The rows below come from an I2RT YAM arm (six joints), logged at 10 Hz.
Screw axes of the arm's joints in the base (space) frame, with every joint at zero. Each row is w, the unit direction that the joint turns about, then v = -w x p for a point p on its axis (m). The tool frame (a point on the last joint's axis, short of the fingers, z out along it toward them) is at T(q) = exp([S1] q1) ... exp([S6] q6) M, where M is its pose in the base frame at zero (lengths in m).
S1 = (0, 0, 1, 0, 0, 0)
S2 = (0, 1, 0, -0.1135, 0, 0.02)
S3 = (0, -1, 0, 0.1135, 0, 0.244)
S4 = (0, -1, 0, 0.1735, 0, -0.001)
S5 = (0, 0, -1, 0, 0.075, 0)
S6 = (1, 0, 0, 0, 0.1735, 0)
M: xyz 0.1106 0 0.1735 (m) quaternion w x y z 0.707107 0 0.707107 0
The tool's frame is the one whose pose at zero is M.
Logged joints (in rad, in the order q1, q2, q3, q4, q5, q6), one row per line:
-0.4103 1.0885 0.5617 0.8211 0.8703 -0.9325
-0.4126 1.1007 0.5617 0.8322 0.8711 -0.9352
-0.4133 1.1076 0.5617 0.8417 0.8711 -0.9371
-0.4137 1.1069 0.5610 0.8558 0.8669 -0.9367
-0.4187 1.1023 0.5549 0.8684 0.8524 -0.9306
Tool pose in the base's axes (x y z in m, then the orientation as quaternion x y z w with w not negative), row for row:
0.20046 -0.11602 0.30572 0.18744 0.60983 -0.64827 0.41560
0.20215 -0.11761 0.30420 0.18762 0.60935 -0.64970 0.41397
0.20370 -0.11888 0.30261 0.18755 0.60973 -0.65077 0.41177
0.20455 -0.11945 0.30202 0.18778 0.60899 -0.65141 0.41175
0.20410 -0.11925 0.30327 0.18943 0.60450 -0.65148 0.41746
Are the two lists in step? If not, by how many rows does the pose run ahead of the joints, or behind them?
The pose runs 1 row behind the joints: the pose in row i belongs to the joints in row i - 1.
